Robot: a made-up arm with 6 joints.
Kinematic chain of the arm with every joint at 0, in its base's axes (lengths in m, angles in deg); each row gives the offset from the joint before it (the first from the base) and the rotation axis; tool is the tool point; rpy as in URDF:
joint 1: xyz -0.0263 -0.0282 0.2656 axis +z
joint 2: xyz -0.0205 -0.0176 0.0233 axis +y
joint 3: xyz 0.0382 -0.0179 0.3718 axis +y
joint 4: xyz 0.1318 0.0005 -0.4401 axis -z
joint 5: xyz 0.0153 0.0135 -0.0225 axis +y
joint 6: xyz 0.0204 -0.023 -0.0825 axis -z
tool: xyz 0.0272 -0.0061 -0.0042 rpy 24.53 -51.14 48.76
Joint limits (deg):
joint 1: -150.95..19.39
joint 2: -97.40..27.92
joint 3: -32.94..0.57
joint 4: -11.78..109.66
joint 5: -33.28..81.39
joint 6: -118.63..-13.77
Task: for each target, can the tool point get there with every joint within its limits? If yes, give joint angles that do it. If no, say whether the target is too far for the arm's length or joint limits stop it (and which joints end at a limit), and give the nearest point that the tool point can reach.
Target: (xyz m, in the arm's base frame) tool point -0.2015 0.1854 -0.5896
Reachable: no: joint limits stop it (at a limit: joint 1, joint 2, joint 6) | nearest point -0.1688 -0.0201 0.0246 | short by 0.648 m
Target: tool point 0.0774 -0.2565 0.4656
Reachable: yes | joints -64.36 -56.26 -12.92 75.86 46.61 -80.67
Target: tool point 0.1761 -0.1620 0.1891
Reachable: yes | joints -30.61 -14.36 -6.23 67.58 47.39 -55.56
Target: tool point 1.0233 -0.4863 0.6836
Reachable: no: too far | nearest point 0.4055 -0.2167 0.4554 | short by 0.712 m
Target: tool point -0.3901 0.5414 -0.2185
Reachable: no: joint limits stop it (at a limit: joint 1, joint 2, joint 6) | nearest point -0.1752 0.0458 0.0775 | short by 0.616 m
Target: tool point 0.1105 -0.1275 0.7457
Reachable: yes | joints -25.26 -65.20 -30.40 1.85 -18.00 -46.99
